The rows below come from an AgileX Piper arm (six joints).
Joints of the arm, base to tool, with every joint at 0 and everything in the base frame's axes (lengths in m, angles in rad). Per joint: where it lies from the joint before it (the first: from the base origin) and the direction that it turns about. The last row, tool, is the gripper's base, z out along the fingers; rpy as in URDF.
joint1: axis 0 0 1 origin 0.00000 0.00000 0.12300
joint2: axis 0 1 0 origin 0.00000 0.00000 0.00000
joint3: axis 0 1 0 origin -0.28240 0.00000 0.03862
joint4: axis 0.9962 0 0.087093 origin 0.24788 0.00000 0.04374
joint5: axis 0 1 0 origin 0.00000 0.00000 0.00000
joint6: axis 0.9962 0 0.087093 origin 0.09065 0.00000 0.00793
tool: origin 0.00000 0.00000 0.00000 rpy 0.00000 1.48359 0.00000
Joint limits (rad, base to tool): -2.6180..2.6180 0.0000..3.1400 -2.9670..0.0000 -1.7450..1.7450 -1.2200..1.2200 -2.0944..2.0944
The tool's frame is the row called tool.
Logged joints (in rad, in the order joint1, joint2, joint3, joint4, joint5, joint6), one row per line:
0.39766 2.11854 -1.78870 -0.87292 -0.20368 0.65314
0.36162 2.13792 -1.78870 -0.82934 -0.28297 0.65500
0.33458 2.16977 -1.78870 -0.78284 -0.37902 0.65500
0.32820 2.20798 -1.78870 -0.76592 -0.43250 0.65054
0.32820 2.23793 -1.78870 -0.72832 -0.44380 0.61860
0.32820 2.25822 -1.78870 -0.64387 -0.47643 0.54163
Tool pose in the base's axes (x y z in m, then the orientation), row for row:
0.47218 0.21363 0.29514 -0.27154 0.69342 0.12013 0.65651
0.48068 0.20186 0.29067 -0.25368 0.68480 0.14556 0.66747
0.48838 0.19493 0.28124 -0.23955 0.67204 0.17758 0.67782
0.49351 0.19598 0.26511 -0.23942 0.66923 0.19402 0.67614
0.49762 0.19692 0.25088 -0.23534 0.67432 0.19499 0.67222
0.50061 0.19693 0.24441 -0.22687 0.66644 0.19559 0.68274
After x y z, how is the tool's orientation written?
As a quaternion, x y z w.
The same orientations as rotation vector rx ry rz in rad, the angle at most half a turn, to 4 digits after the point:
-0.6153 1.5712 0.2722
-0.5723 1.5450 0.3284
-0.5383 1.5100 0.3990
-0.5383 1.5047 0.4362
-0.5300 1.5185 0.4391
-0.5088 1.4946 0.4386

